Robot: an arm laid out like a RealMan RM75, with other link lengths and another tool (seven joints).
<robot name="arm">
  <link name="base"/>
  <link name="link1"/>
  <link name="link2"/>
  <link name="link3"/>
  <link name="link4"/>
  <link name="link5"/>
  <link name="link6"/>
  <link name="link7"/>
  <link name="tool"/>
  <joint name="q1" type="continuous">
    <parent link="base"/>
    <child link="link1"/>
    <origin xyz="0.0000 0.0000 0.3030"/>
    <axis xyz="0 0 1"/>
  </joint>
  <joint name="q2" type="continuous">
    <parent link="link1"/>
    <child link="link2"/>
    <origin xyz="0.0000 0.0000 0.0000" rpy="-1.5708 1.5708 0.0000"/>
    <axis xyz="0 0 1"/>
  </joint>
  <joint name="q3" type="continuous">
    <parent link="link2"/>
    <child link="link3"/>
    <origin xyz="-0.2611 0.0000 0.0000" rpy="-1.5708 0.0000 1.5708"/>
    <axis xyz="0 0 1"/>
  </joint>
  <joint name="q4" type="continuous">
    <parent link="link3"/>
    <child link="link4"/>
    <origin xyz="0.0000 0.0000 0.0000" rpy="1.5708 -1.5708 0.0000"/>
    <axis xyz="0 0 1"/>
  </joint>
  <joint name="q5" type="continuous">
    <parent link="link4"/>
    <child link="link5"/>
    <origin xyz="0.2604 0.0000 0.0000" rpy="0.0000 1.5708 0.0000"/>
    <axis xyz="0 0 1"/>
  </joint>
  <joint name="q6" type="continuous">
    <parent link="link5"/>
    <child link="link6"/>
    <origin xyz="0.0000 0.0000 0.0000" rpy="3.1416 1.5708 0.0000"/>
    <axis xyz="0 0 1"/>
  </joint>
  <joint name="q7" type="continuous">
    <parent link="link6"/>
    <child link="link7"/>
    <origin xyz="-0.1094 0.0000 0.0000" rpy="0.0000 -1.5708 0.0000"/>
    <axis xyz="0 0 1"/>
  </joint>
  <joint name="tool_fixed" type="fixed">
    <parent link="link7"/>
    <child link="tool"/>
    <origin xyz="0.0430 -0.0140 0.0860" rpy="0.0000 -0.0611 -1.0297"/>
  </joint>
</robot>
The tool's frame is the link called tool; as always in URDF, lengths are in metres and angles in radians. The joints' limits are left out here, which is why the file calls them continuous.
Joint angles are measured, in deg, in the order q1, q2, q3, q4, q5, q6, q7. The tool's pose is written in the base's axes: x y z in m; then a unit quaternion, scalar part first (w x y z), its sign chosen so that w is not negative. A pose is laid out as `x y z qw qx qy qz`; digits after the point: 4 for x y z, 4 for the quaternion.
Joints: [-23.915 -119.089 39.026 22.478 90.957 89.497 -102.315]
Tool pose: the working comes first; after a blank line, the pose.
Where each joint sits with the arm in this pose, in the base's axes (m; each line is computed from the numbers above, not from the rounded line before):
q1: 0.0000 0.0000 0.3030
q2: 0.0000 0.0000 0.3030
q3: -0.2086 0.0925 0.1761
q4: -0.2086 0.0925 0.1761
q5: -0.4098 0.2503 0.1267
q6: -0.4098 0.2503 0.1267
q7: -0.3458 0.3140 0.0648
the tool: -0.2600 0.3531 0.0418

-0.2600 0.3531 0.0418 0.1903 -0.8460 -0.3025 -0.3957
